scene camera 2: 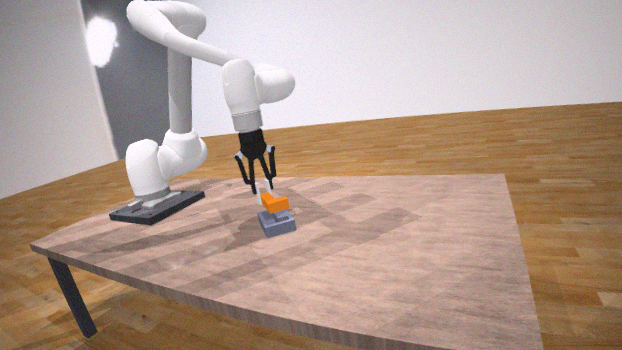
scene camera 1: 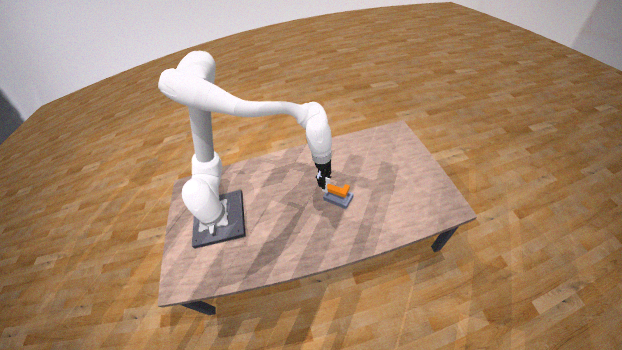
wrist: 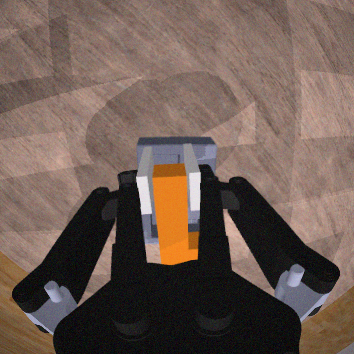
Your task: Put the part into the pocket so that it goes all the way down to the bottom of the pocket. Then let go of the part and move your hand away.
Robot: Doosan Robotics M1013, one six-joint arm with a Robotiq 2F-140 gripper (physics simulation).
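Places are measured from the arm's base along level axes (x left, y back, z up), in millimetres.
Where they show: gripper, between the fingertips: (scene camera 1: 326, 188) (wrist: 168, 159); arm's base, origin of its link: (scene camera 2: 155, 201) (scene camera 1: 214, 216).
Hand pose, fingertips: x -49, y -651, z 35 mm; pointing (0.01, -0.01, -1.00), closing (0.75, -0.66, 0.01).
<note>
Each offset is from my fingertips to the top centre of the thing. Level surfaces: height alone.
The orange L-shaped part {dy -54, dx -29, dz +31 mm} (scene camera 1: 338, 190) (scene camera 2: 275, 203) (wrist: 172, 215) is held above the blue-grey block with the pocket {dy -52, dx -38, dz -29 mm} (scene camera 1: 338, 200) (scene camera 2: 280, 228) (wrist: 210, 155). In the scene camera 2 view a gap shows between the part's underside and the block's top, and part of the pocket opening shows. My gripper (scene camera 1: 327, 186) (scene camera 2: 264, 193) (wrist: 168, 159) is shut on the part, with a pale fingertip on each side of its long arm. In the wrist view the part covers much of the pocket, and the pocket's floor is largely hidden.
The block stands on the wooden table {dz -66 mm} (scene camera 1: 400, 200) (scene camera 2: 400, 280). The arm's dark base plate (scene camera 1: 235, 227) (scene camera 2: 150, 217) is on the table to the left of the block in both scene views. Broad shadows fall across the table top.
</note>
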